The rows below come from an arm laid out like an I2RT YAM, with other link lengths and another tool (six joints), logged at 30 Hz.
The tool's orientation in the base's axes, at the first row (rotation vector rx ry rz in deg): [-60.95, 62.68, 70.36]
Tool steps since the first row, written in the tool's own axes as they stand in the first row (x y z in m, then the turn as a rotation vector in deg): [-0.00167, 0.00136, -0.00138, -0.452, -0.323, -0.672]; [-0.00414, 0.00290, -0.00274, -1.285, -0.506, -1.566]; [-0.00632, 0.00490, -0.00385, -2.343, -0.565, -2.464]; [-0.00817, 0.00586, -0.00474, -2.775, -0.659, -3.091]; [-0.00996, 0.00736, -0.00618, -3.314, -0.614, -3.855]
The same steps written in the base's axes. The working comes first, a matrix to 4 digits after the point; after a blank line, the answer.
The tool's axes in the first row as the columns of a matrix, in the base's axes (used below as rounded here):
[0.0283, -0.9985, 0.0477]
[0.1623, 0.0517, 0.9854]
[-0.9863, -0.0201, 0.1635]

[-0.00147, -0.00156, 0.00139, 0.278, -0.752, 0.342]; [-0.00314, -0.00322, 0.00358, 0.394, -1.778, 1.022]; [-0.00526, -0.00457, 0.00551, 0.380, -2.838, 1.919]; [-0.00631, -0.00569, 0.00717, 0.432, -3.530, 2.245]; [-0.00793, -0.00733, 0.00867, 0.335, -4.368, 2.651]
